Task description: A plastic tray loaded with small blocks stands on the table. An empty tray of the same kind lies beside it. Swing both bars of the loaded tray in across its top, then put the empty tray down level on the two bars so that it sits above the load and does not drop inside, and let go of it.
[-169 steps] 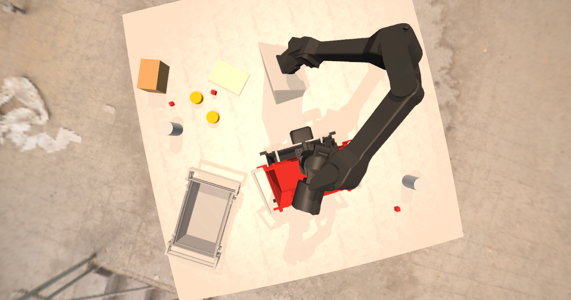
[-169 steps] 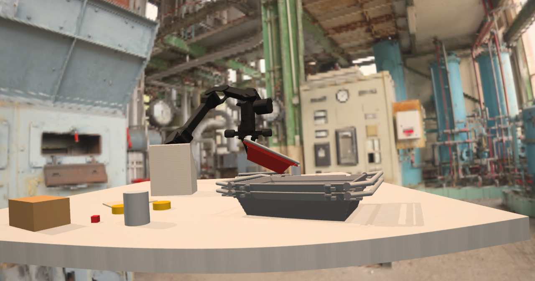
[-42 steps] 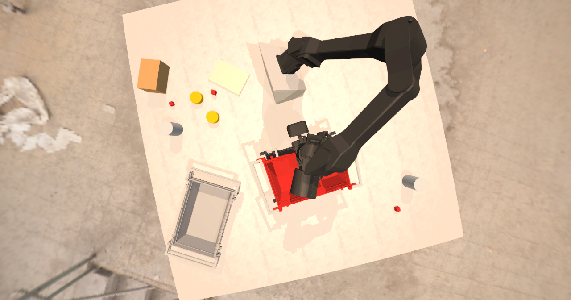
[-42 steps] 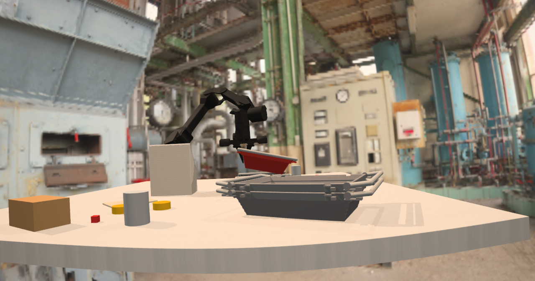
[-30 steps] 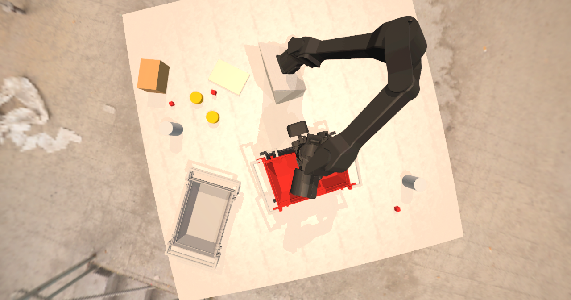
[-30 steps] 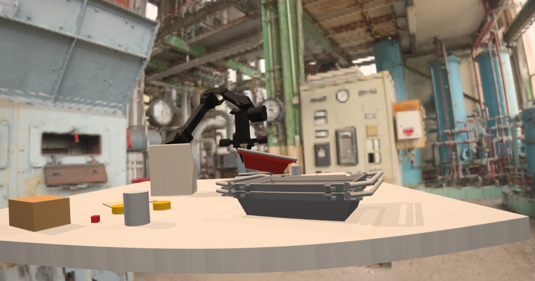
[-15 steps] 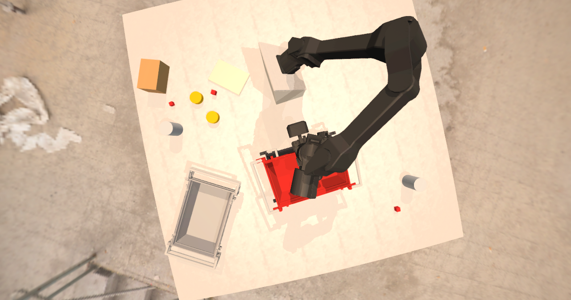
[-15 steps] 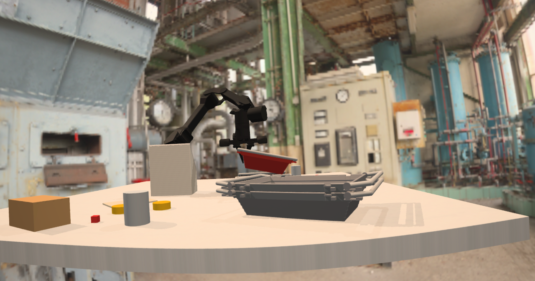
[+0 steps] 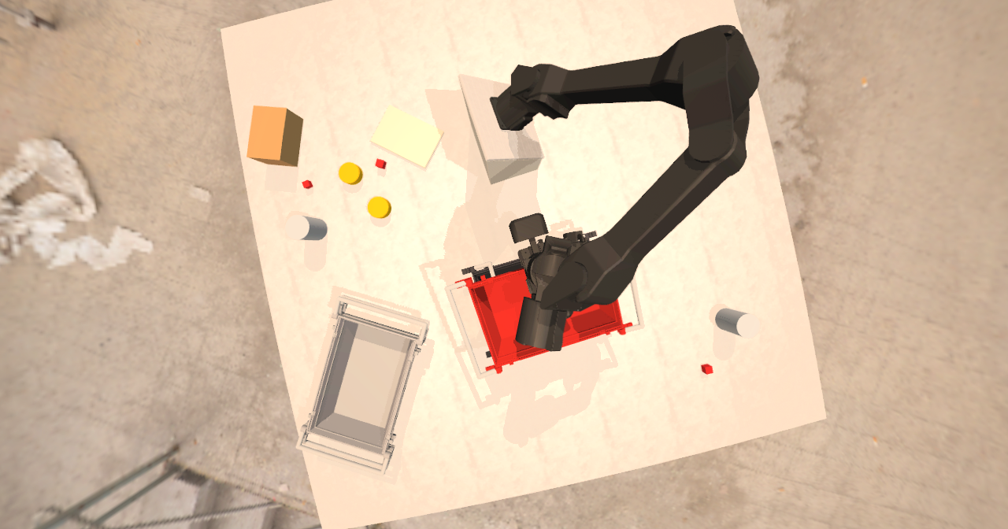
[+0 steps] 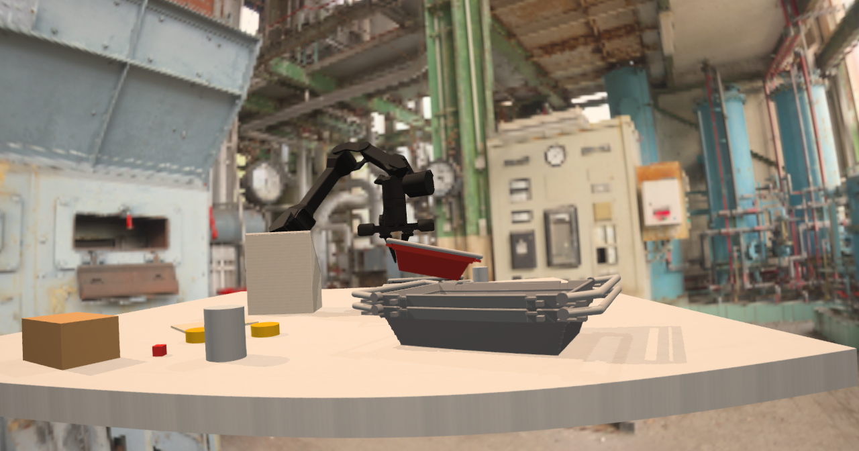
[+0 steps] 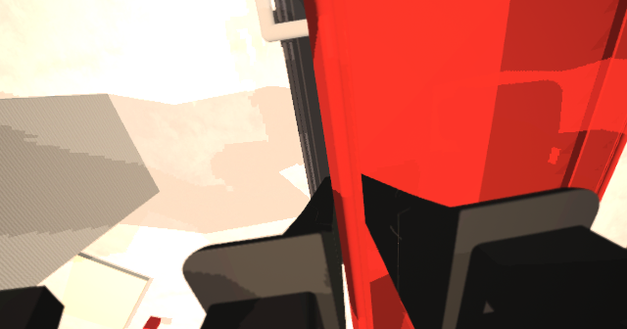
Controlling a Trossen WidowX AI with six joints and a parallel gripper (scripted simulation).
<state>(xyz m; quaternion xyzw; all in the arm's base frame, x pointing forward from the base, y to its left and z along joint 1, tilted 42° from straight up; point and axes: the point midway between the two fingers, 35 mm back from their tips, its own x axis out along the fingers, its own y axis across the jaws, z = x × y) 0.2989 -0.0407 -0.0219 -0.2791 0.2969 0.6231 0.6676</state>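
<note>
The red tray is 8 cm ahead of my gripper tip and 1 cm above it. Round my gripper tip: pale flat plate: 39 cm behind, 18 cm to the right, 11 cm below; orange box: 49 cm behind, 47 cm to the right, 8 cm below.
</note>
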